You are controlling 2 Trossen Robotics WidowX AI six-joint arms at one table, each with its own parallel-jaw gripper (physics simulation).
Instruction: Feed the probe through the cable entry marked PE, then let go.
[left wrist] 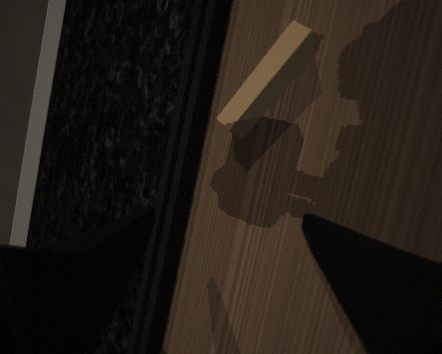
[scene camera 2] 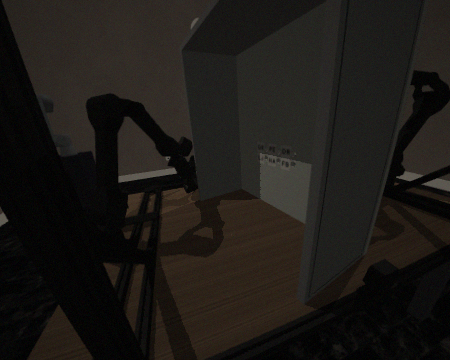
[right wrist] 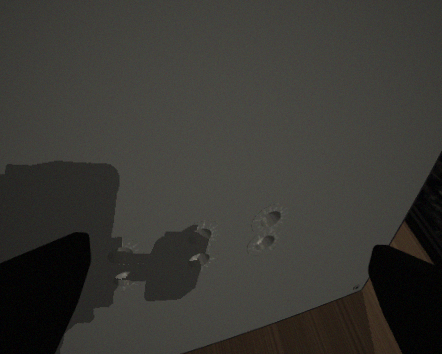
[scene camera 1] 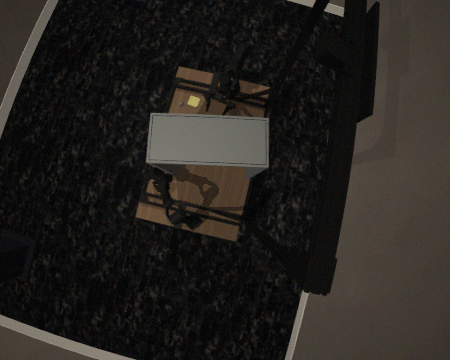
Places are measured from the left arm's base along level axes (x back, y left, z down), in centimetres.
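Where they show: left gripper, fingertip midpoint: (left wrist: 229,217); right gripper, fingertip midpoint: (right wrist: 233,254); left arm's base, origin of the base link: (scene camera 1: 196,221); right arm's base, origin of the base link: (scene camera 1: 233,93).
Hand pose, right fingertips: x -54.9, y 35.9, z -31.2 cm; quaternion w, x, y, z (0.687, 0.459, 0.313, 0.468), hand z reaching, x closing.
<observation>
Each offset is from my right fingertips to the top centre of the thing. "pt": to the spot under its first point. Level surfaces: height alone.
The cable entry marked PE (scene camera 2: 272,149) is the middle label of the upper row on the grey enclosure's {dz -23.1, dx +16.7, dy -14.0 cm} (scene camera 1: 209,139) (scene camera 2: 212,125) inner wall. The right wrist view shows the holes {pt dz +12.9, dx +14.5, dy -0.6 cm} (right wrist: 271,218) from the other side, without readable labels. A tan bar {dz +30.8, dx +44.1, dy +13.3 cm} (left wrist: 265,72) lies on the wood; whether it is the probe I cannot tell. My left gripper (left wrist: 229,217) is open and empty above the wood, with the bar beyond its fingertips; it also shows in scene camera 1 (scene camera 1: 160,181) and scene camera 2 (scene camera 2: 189,186). My right gripper (scene camera 1: 216,110) (right wrist: 233,254) is open and empty, facing the holed panel.
A yellow square {pt dz +32.2, dx -6.6, dy +30.0 cm} (scene camera 1: 193,101) and a tiny grey thing {dz +31.7, dx +1.3, dy +35.4 cm} (scene camera 1: 181,104) lie on the wooden table top {dz +33.1 cm} (scene camera 1: 225,185) (scene camera 2: 215,280) behind the enclosure. Dark rails (scene camera 2: 150,280) cross the table. The enclosure's side walls stand between the two arms. Shadows darken the left wrist view.
</observation>
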